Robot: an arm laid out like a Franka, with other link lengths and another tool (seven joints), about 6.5 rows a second.
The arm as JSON. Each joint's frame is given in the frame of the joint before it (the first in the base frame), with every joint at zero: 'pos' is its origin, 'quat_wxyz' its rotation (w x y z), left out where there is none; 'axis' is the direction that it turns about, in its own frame. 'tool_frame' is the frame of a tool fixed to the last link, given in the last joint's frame.
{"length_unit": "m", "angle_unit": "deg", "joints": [
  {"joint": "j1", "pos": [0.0, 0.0, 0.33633], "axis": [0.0, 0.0, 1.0]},
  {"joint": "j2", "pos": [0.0, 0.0, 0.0], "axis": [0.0, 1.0, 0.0]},
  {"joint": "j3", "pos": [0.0, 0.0, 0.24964], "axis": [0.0, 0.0, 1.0]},
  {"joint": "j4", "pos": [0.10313, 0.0, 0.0], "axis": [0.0, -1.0, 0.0]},
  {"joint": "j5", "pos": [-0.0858, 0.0, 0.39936], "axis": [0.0, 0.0, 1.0]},
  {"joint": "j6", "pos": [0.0, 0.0, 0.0], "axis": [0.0, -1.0, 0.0]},
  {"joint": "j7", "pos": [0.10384, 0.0, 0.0], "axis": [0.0, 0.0, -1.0]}
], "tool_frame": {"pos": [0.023, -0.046, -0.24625], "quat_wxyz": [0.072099, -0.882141, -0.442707, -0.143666]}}
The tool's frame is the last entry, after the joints.
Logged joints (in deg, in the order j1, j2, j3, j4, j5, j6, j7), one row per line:
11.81 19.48 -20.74 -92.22 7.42 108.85 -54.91
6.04 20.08 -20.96 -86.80 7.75 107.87 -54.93
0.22 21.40 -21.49 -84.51 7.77 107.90 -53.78
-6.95 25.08 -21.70 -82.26 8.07 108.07 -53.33
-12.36 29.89 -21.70 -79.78 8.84 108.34 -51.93
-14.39 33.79 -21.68 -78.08 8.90 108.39 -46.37
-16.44 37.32 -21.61 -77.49 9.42 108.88 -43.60
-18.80 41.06 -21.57 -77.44 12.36 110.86 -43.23
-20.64 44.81 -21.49 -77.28 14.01 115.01 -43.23
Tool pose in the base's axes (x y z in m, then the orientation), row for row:
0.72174 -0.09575 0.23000 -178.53 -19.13 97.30
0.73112 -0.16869 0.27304 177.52 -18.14 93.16
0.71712 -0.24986 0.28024 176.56 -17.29 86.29
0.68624 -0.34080 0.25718 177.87 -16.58 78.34
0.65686 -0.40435 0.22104 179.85 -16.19 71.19
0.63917 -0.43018 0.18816 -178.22 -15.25 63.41
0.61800 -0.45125 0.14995 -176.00 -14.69 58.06
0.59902 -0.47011 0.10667 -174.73 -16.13 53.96
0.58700 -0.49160 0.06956 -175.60 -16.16 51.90
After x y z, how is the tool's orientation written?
As angles about the fixed x, y, z axes (roll, pitch, yaw), in degrees.
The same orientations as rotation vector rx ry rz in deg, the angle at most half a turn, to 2 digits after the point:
-107.99 -123.24 -16.66
-115.37 -121.07 -20.98
-124.01 -115.17 -22.25
-131.99 -106.94 -21.18
-137.91 -98.67 -19.74
-144.06 -89.41 -17.93
-147.08 -82.50 -16.15
-148.43 -76.79 -17.61
-150.65 -74.34 -18.62

